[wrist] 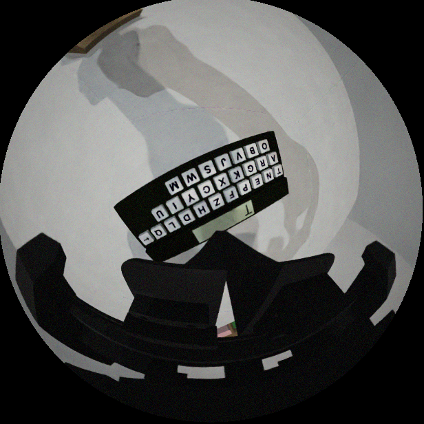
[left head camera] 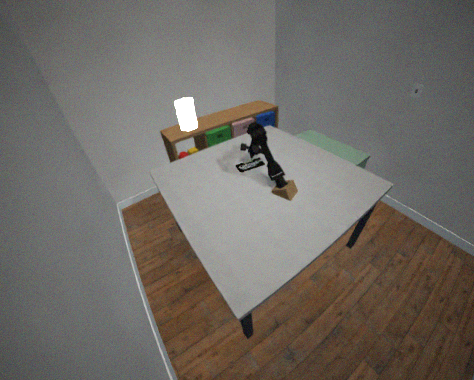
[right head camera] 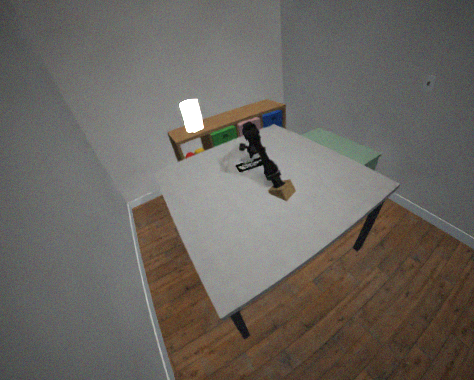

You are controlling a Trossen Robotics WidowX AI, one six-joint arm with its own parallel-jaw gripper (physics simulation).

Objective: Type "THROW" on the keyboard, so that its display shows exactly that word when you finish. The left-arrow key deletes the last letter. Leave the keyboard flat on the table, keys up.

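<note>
The black keyboard [left head camera: 243, 169] [wrist: 134, 213] lies flat on the table with its white letter keys up; it also shows in the right head view [right head camera: 241, 169], partly behind the arm. In the wrist view it appears upside down, and its pale green display [wrist: 215, 227] shows "T". The H key [wrist: 201, 209] is in the row nearest the display, and the left-arrow key [wrist: 145, 238] is at that row's end. My gripper [wrist: 219, 235] is shut and empty. Its tips appear just beyond the display's edge of the keyboard; their exact height above it is hard to tell.
The arm stands on a wooden block [left head camera: 285, 191] [right head camera: 283, 190] on the table [left head camera: 260, 240] [right head camera: 265, 240]. Behind the table are a wooden shelf [left head camera: 220, 116] with coloured bins and a lit lamp [left head camera: 186, 114]. A green surface [left head camera: 332, 146] stands at the right.
</note>
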